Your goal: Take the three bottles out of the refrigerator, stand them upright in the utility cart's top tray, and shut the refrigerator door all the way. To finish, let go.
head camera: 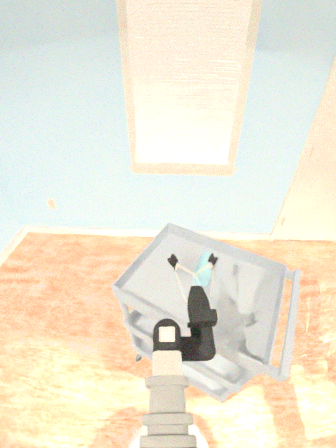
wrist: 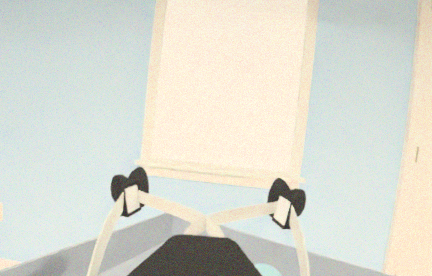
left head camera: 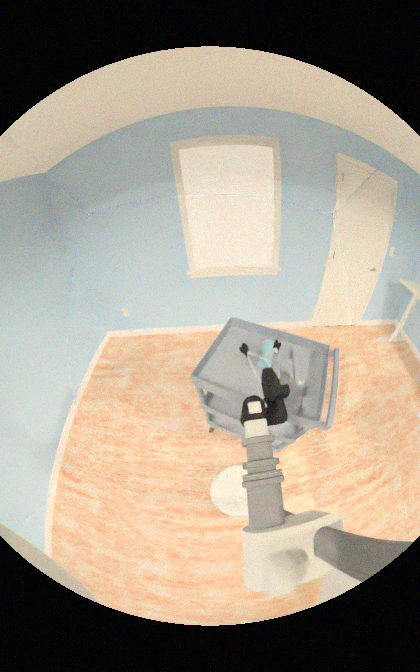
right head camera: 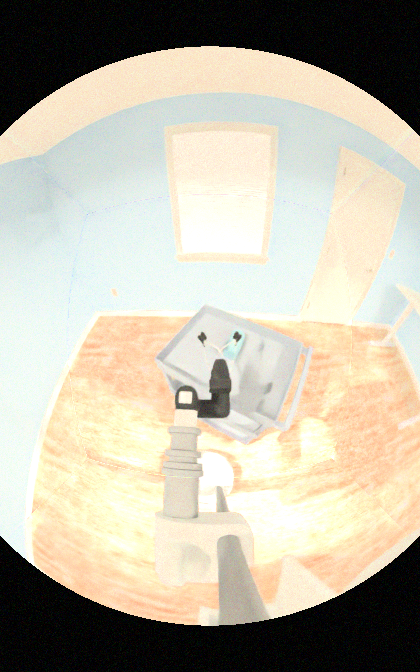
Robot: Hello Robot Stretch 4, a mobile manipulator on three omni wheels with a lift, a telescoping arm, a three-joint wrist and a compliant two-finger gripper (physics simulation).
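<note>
One teal bottle [head camera: 203, 272] [left head camera: 266, 353] [right head camera: 233, 351] is in the grey utility cart's top tray [head camera: 150, 272] [left head camera: 217, 362] [right head camera: 185, 346]. It looks tipped onto its side, its long side pointing away from me. In the wrist view a small rounded part of the bottle [wrist: 268, 270] shows at the bottom edge. My gripper [head camera: 193, 260] [left head camera: 260, 347] [right head camera: 219, 338] [wrist: 208, 188] is open above the tray, with nothing between its fingertips. Its right fingertip overlaps the bottle in the head views; I cannot tell whether they touch. The refrigerator and the other two bottles cannot be made out.
The cart's push handle [head camera: 293, 320] [left head camera: 334, 387] [right head camera: 298, 390] is on its right side. Grey shadow-like patches lie across the tray's right half. A blue wall with a window [head camera: 185, 90] stands behind. A door [left head camera: 360, 240] and a pale table [left head camera: 412, 287] are at the right.
</note>
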